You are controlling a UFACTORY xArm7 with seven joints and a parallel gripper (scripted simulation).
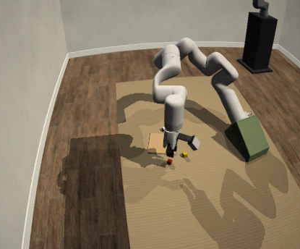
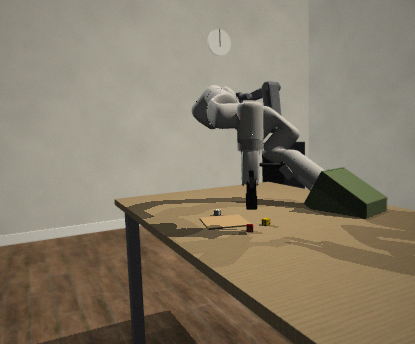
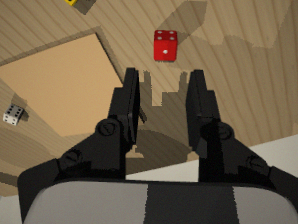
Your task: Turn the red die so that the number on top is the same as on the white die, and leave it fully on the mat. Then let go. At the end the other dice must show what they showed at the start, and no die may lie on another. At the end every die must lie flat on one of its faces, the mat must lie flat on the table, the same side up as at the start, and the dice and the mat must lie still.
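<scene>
The red die is 1 cm ahead of my hand and 8 cm below it. Round my hand: tan mat 1 cm behind, 14 cm to the right, 9 cm below; then white die 5 cm behind, 23 cm to the right, 8 cm below; then yellow die 8 cm behind, 2 cm to the right, 8 cm below.
</scene>
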